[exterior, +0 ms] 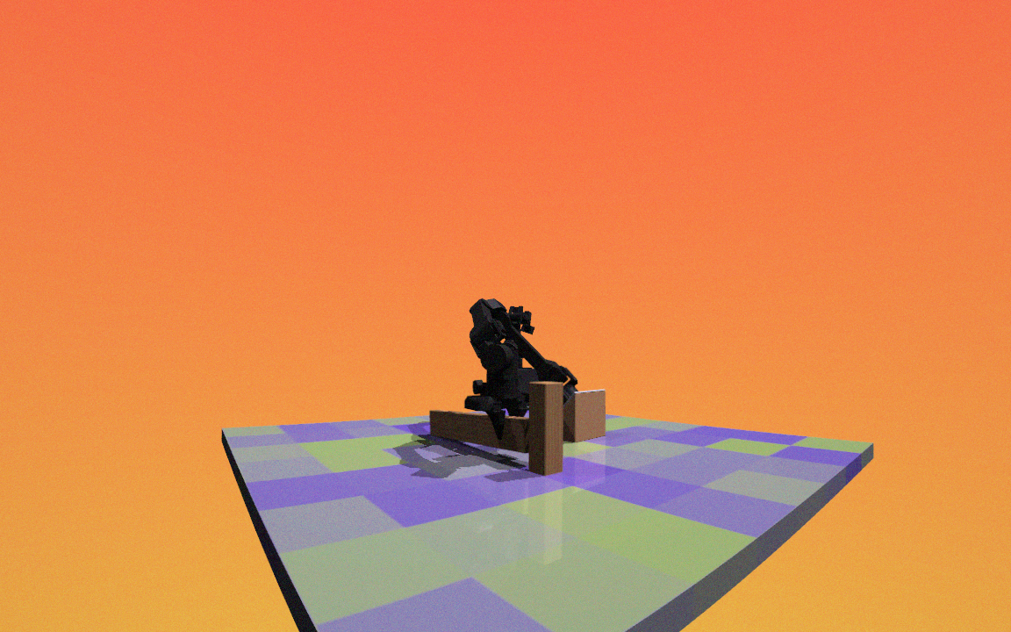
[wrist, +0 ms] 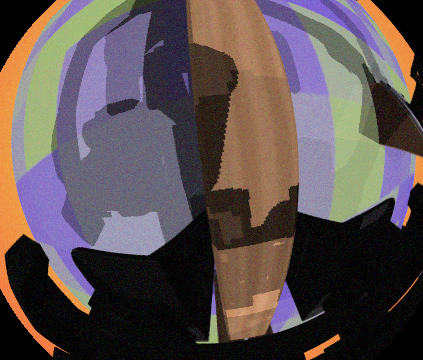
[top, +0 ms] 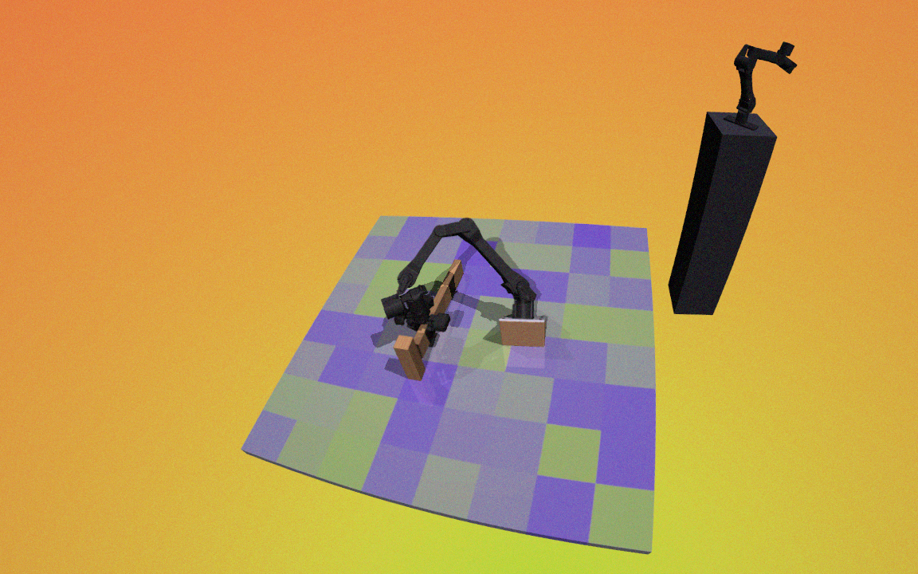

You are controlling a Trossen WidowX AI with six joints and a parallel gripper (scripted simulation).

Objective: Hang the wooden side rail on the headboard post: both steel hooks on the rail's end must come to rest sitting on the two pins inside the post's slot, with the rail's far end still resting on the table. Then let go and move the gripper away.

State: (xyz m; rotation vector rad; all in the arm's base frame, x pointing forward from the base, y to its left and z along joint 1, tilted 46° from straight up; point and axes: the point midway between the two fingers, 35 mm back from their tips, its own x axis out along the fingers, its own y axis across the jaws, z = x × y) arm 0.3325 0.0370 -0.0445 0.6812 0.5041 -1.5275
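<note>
The wooden headboard post lies 13 cm to the left of my gripper tip, 4 cm above it and 1 cm ahead of it.
</note>
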